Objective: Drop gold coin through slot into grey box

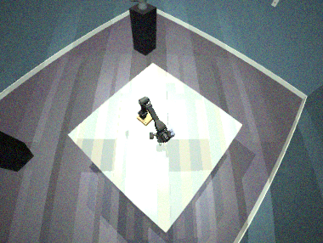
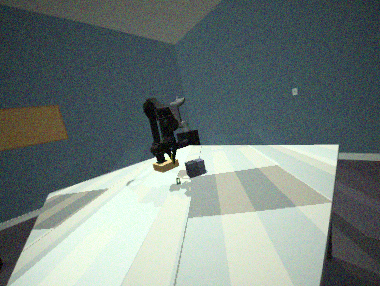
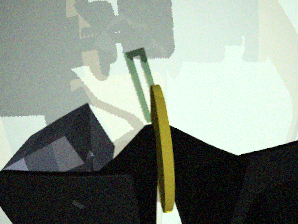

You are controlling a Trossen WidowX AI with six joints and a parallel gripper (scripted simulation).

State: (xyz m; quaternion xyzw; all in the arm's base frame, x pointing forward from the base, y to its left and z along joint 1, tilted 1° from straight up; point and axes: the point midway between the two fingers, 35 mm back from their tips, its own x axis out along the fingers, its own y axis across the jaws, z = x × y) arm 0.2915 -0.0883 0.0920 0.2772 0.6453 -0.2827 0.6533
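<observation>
My gripper tip is now 20 mm below the gold coin.
</observation>
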